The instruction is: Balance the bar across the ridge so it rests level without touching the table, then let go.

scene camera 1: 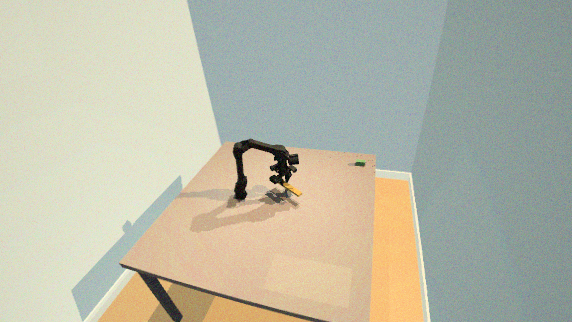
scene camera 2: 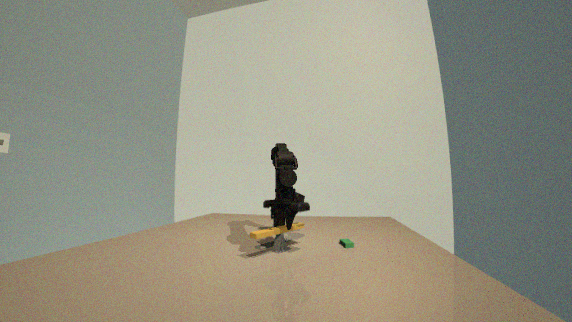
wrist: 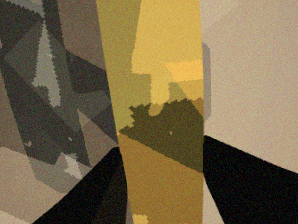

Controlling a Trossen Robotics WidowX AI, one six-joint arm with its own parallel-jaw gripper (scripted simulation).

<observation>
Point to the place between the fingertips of my gripper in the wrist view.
At 161, 150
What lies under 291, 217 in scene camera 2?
My gripper.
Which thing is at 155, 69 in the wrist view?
A bar.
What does my gripper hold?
A bar.
</observation>
